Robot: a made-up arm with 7 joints.
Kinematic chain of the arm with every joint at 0, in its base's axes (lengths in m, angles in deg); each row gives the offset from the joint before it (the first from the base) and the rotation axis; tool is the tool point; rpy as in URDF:
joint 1: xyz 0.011 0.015 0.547 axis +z
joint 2: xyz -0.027 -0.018 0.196 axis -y
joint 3: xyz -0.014 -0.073 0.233 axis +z
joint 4: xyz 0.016 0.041 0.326 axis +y
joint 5: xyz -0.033 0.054 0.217 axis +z
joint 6: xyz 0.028 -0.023 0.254 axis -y
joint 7: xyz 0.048 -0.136 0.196 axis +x
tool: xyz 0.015 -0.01 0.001 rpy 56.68 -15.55 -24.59
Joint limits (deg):
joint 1: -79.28..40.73
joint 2: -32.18..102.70
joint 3: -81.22..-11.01
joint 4: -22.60..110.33
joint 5: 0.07..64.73
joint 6: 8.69..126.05
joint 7: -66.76..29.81
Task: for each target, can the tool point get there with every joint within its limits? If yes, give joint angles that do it. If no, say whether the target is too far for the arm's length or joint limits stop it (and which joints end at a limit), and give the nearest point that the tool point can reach.
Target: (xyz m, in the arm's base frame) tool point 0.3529 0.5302 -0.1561
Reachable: no: joint limits stop it (at a limit: joint 1, joint 2, joint 4, joint 5, joint 7) | nearest point -0.0306 0.8499 0.2372 | short by 0.636 m
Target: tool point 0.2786 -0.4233 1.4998
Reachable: yes | joints 8.57 29.46 -28.42 87.42 17.30 18.34 0.71
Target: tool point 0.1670 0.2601 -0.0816
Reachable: no: joint limits stop it (at a limit: joint 1, joint 2, joint 4, joint 5, joint 6, joint 7) | nearest point -0.1047 0.7902 0.2360 | short by 0.675 m
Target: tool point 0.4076 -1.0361 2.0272
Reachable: no: too far | nearest point 0.2904 -0.7254 1.7060 | short by 0.462 m
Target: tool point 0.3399 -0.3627 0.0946
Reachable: no: joint limits stop it (at a limit: joint 2, joint 3, joint 4, joint 5, joint 6) | nearest point 0.3993 -0.4309 0.5857 | short by 0.499 m
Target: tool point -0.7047 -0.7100 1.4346
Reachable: yes | joints 29.83 65.85 -22.33 22.93 45.09 44.67 -47.45
